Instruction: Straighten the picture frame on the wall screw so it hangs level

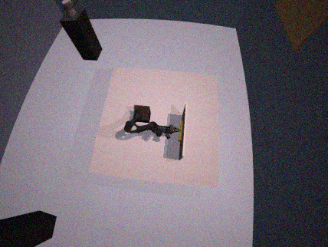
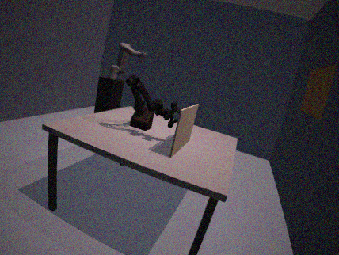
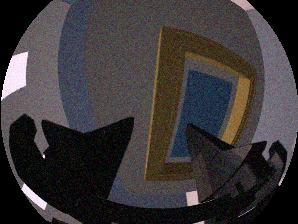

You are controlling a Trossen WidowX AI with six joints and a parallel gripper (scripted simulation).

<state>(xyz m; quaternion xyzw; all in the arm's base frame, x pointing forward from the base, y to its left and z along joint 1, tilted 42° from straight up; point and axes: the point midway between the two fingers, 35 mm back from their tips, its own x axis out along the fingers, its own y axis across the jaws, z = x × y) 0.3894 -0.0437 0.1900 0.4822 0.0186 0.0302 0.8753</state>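
Now: gripper tip 5 cm above the picture frame, 1 cm to the right of it and 1 cm short of it. Round my gripper tip: upright wall panel: 6 cm below, 2 cm ahead.
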